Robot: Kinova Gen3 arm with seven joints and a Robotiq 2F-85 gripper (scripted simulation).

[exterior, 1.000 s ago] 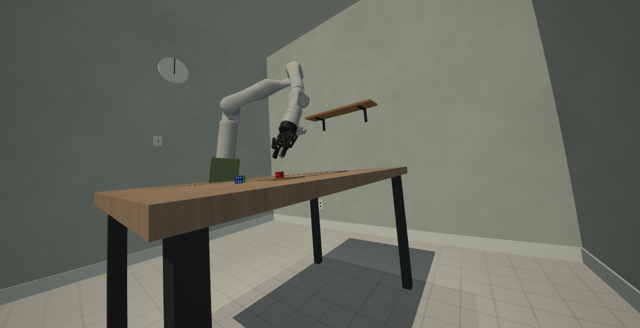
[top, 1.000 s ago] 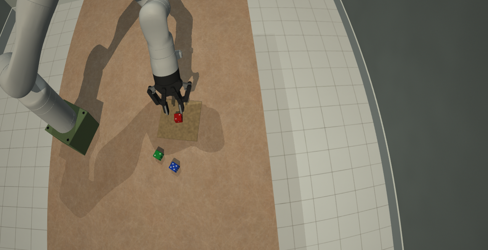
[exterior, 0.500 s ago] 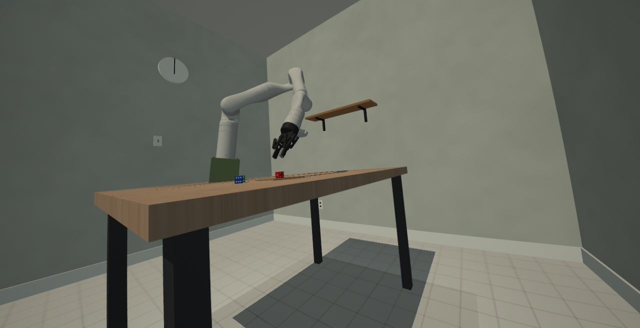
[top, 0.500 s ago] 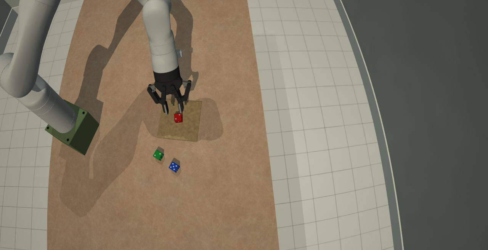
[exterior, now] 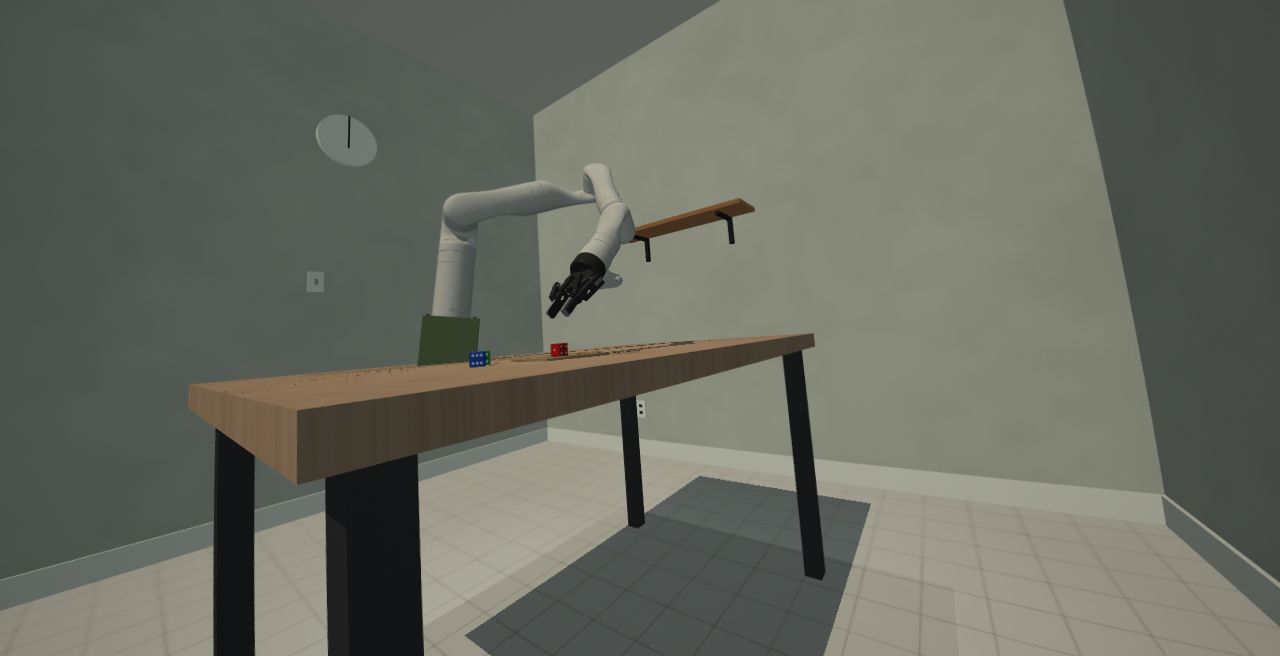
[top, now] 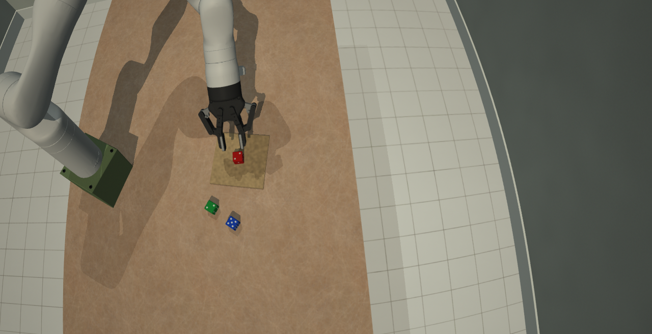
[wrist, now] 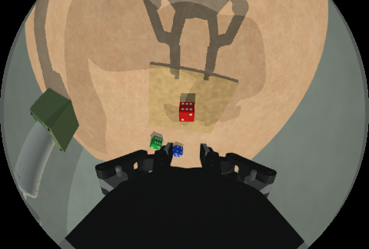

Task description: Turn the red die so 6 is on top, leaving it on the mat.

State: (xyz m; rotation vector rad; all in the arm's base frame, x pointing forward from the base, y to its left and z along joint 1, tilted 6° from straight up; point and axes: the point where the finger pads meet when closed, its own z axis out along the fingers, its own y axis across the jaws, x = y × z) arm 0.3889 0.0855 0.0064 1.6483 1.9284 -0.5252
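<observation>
My hand is 1 cm to the left of the red die and 8 cm above it. Round my hand: green die: 5 cm behind, 14 cm to the right, 9 cm below; then tan mat: 1 cm to the right, 10 cm below; then blue die: 1 cm ahead, 17 cm to the right, 9 cm below.
</observation>
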